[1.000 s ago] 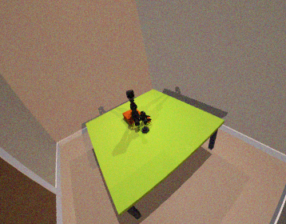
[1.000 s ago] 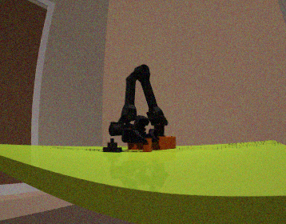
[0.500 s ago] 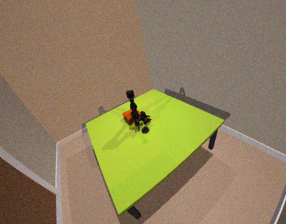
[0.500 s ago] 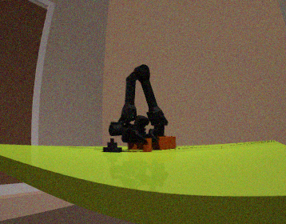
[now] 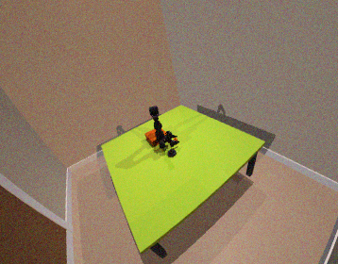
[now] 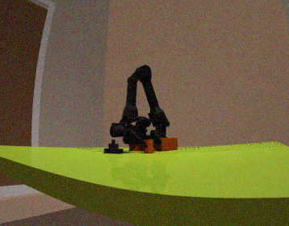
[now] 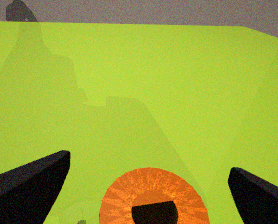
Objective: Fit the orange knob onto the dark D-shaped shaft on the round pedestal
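My gripper tip is 3 cm to the left of the orange knob, 2 cm past it and 2 cm above it. From my gripper tip the other things lie so: pedestal: 16 cm to the right, 5 cm ahead, 2 cm below.
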